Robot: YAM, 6 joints.
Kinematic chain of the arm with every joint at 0, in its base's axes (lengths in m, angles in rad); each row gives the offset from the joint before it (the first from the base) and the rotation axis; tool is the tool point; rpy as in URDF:
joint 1: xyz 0 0 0.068 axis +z
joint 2: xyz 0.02 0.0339 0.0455 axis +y
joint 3: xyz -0.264 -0.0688 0 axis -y
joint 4: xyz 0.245 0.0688 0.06 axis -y
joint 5: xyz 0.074 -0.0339 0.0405 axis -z
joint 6: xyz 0.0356 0 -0.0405 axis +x
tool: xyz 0 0 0 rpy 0 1.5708 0
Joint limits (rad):
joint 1: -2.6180..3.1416
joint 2: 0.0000..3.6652
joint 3: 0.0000..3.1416
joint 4: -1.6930..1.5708
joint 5: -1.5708..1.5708
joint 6: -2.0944..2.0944
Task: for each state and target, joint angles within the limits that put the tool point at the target. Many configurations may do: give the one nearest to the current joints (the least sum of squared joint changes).
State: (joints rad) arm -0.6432 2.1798 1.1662 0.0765 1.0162 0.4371
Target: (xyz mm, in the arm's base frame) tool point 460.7 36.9 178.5
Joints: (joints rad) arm 0.1433 2.1082 1.4073 0.1464 0.9644 0.4371
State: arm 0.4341 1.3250 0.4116 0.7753 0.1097 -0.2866
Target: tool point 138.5 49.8 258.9
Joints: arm 0.3793 0.6322 0.1394 0.9934 0.1414 -0.2866
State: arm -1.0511 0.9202 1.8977 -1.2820 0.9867 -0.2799
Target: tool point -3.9 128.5 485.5
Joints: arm -1.7539 0.5012 1.8747 -1.4443 0.8707 -0.2799
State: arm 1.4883 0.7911 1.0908 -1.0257 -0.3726 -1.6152
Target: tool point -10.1 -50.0 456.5
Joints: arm 1.5954 0.3689 1.4230 -1.0063 -0.3237 -1.6152
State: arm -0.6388 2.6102 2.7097 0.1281 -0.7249 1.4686
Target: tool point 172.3 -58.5 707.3
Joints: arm -0.4561 1.9278 3.0668 0.2310 -0.7160 1.4686
